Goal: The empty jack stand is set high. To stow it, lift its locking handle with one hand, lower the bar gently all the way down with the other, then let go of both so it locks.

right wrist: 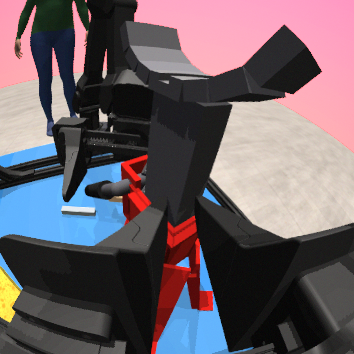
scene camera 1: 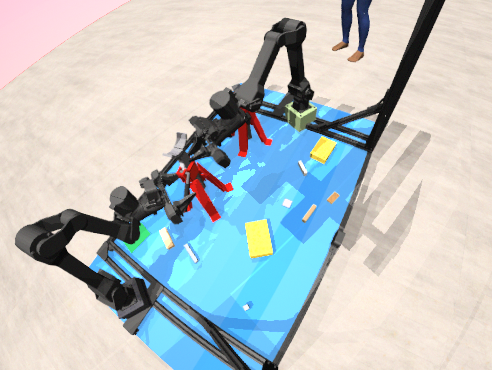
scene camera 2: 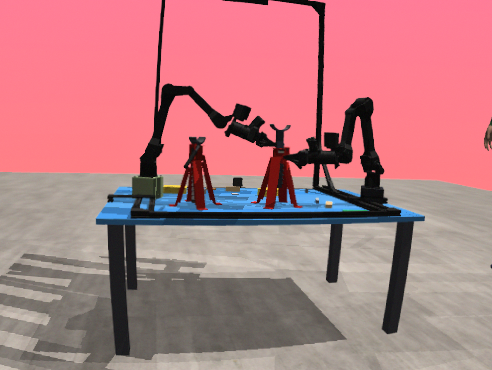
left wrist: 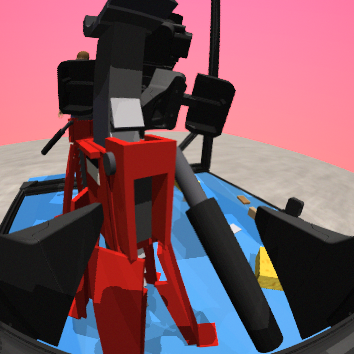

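The high-set red jack stand (scene camera 1: 204, 199) (scene camera 2: 272, 186) (left wrist: 127, 150) stands upright. Its dark bar (scene camera 2: 280, 135) (left wrist: 119, 55) (right wrist: 187, 145) rises well out of the top and ends in a curved saddle (scene camera 1: 178, 144) (right wrist: 165, 65). Its locking handle (left wrist: 235, 275) (right wrist: 109, 189) slants downward from the stand. My left gripper (scene camera 2: 291, 159) (left wrist: 181, 213) is open, with the stand's body and handle between its spread fingers in the left wrist view; neither finger visibly grips the handle. My right gripper (scene camera 2: 273, 145) (right wrist: 180, 203) is shut on the bar, low down near the red top.
A second red jack stand (scene camera 1: 243, 140) (scene camera 2: 198, 175), with its saddle low, stands near the right arm's base. Two yellow blocks (scene camera 1: 259, 238) (scene camera 1: 323, 150) and several small white and tan pieces lie on the blue table. Black frame rails (scene camera 2: 260, 215) edge the table.
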